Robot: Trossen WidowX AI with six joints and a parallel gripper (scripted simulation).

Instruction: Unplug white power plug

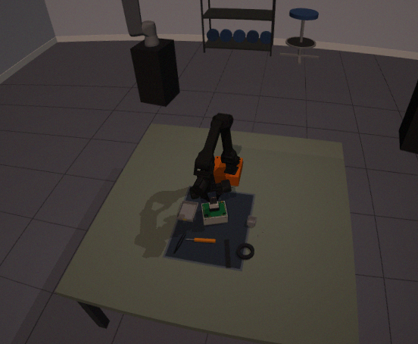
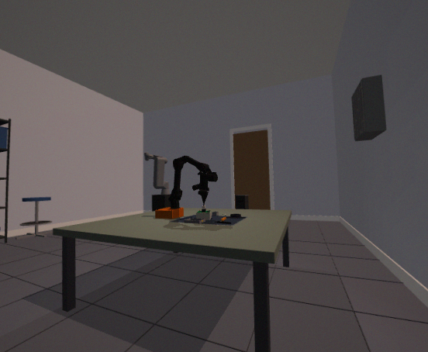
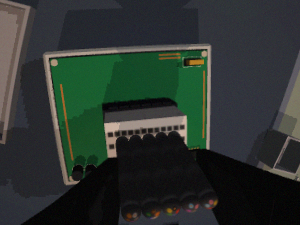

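The white power plug is 3 cm below my gripper tip. Also, from my gripper tip: grey tray: 14 cm to the right, 12 cm below, 2 cm ahead; dark mat: 12 cm below, 5 cm ahead, 1 cm to the left; black bar: 18 cm ahead, 14 cm to the left, 12 cm below.
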